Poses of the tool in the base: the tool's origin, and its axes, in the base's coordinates. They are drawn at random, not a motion.
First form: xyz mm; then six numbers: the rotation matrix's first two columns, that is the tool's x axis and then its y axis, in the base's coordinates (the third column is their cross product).
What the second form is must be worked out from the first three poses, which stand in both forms.
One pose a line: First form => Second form
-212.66 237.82 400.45 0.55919 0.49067 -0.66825 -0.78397 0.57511 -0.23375 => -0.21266 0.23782 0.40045 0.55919 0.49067 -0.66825 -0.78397 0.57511 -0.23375
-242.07 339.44 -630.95 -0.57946 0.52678 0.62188 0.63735 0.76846 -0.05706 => -0.24207 0.33944 -0.63095 -0.57946 0.52678 0.62188 0.63735 0.76846 -0.05706
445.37 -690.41 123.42 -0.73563 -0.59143 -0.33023 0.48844 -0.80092 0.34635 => 0.44537 -0.69041 0.12342 -0.73563 -0.59143 -0.33023 0.48844 -0.80092 0.34635
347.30 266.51 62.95 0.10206 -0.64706 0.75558 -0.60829 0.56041 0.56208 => 0.34730 0.26651 0.06295 0.10206 -0.64706 0.75558 -0.60829 0.56041 0.56208
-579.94 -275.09 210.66 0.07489 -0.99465 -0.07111 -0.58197 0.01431 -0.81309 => -0.57994 -0.27509 0.21066 0.07489 -0.99465 -0.07111 -0.58197 0.01431 -0.81309
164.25 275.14 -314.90 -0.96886 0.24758 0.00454 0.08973 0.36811 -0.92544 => 0.16425 0.27514 -0.31490 -0.96886 0.24758 0.00454 0.08973 0.36811 -0.92544
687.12 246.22 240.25 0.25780 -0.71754 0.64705 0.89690 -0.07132 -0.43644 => 0.68712 0.24622 0.24025 0.25780 -0.71754 0.64705 0.89690 -0.07132 -0.43644
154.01 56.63 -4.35 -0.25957 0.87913 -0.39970 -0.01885 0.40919 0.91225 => 0.15401 0.05663 -0.00435 -0.25957 0.87913 -0.39970 -0.01885 0.40919 0.91225
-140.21 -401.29 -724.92 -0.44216 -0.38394 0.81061 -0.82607 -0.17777 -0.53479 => -0.14021 -0.40129 -0.72492 -0.44216 -0.38394 0.81061 -0.82607 -0.17777 -0.53479
